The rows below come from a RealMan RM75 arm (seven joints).
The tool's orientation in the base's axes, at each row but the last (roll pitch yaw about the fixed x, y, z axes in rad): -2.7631, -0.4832, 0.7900; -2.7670, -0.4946, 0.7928; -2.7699, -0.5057, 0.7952; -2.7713, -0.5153, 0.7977; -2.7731, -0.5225, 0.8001; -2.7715, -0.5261, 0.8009; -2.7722, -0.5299, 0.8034; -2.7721, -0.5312, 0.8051; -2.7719, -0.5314, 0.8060
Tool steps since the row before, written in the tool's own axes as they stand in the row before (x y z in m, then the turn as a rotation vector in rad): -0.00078, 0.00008, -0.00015, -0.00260, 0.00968, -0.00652; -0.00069, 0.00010, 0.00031, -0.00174, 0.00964, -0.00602; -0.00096, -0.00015, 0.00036, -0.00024, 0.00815, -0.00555; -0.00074, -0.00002, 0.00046, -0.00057, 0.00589, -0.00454; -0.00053, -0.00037, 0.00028, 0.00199, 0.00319, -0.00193; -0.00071, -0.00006, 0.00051, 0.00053, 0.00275, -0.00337; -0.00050, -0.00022, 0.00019, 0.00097, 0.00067, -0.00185; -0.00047, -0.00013, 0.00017, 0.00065, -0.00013, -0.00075; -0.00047, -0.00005, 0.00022, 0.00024, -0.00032, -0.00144
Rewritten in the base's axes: -0.00043, -0.00062, -0.00027, 0.00567, -0.01048, 0.00099; -0.00033, -0.00031, -0.00061, 0.00619, -0.00964, 0.00100; -0.00069, -0.00031, -0.00071, 0.00596, -0.00764, 0.00182; -0.00044, -0.00018, -0.00073, 0.00404, -0.00608, 0.00155; -0.00060, 0.00003, -0.00038, 0.00361, -0.00155, 0.00156; -0.00044, -0.00011, -0.00075, 0.00228, -0.00308, 0.00212; -0.00046, -0.00008, -0.00034, 0.00099, -0.00083, 0.00177; -0.00037, -0.00012, -0.00033, 0.00023, 0.00003, 0.00097; -0.00031, -0.00014, -0.00040, -0.00021, -0.00054, 0.00138
